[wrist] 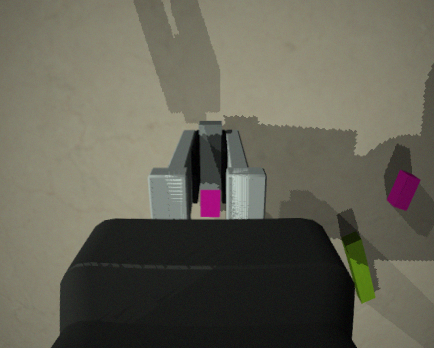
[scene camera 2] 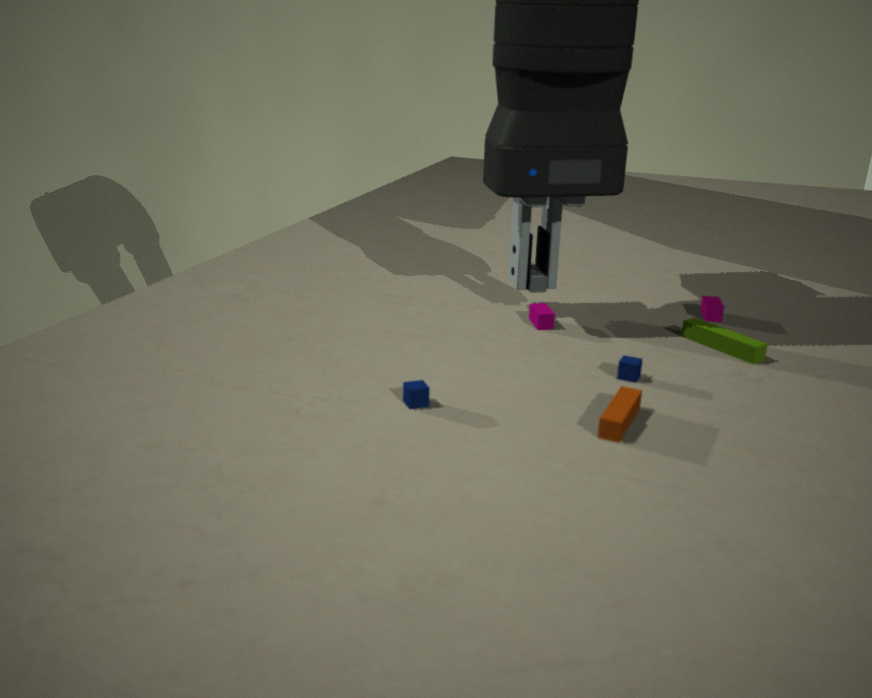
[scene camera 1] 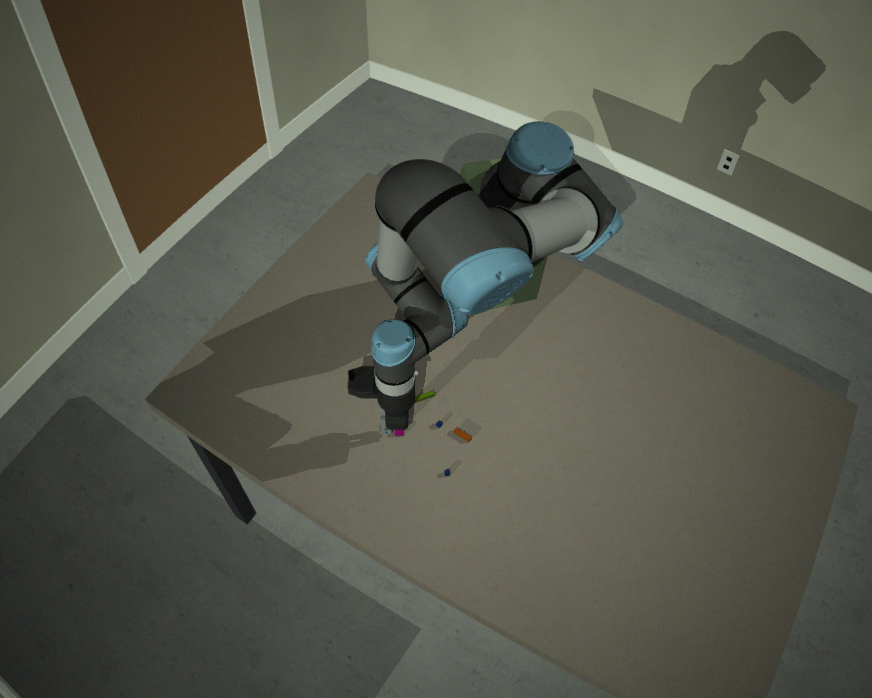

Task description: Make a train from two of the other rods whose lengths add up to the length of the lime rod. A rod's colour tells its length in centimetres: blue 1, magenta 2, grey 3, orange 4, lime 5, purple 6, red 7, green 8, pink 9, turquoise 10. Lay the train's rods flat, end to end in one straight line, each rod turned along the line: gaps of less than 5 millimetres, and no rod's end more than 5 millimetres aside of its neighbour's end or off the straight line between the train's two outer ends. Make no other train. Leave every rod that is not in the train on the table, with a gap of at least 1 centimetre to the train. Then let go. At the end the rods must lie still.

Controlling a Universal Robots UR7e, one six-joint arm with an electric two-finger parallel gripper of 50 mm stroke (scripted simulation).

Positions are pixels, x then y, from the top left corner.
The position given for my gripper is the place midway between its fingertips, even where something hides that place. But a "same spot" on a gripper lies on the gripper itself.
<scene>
my gripper: wrist; scene camera 2; scene camera 1 386, 429
same spot on my gripper: [scene camera 2: 548, 235] = [wrist: 223, 203]
</scene>
